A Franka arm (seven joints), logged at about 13 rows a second.
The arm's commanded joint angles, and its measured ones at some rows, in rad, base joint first. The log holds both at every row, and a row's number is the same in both.
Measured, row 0: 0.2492 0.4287 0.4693 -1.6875 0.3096 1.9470 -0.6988
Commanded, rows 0 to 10: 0.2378 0.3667 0.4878 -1.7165 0.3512 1.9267 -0.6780; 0.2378 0.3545 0.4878 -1.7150 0.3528 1.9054 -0.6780; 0.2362 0.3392 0.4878 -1.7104 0.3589 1.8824 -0.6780; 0.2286 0.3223 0.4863 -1.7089 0.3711 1.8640 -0.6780; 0.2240 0.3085 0.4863 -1.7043 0.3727 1.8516 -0.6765; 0.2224 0.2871 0.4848 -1.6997 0.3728 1.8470 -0.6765; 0.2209 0.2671 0.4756 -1.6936 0.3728 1.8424 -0.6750; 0.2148 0.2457 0.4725 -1.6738 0.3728 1.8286 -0.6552; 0.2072 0.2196 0.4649 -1.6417 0.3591 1.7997 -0.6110; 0.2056 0.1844 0.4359 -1.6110 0.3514 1.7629 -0.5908; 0.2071 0.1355 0.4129 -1.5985 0.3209 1.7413 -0.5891
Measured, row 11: 0.2167 0.2198 0.4496 -1.6314 0.3420 1.8021 -0.6266
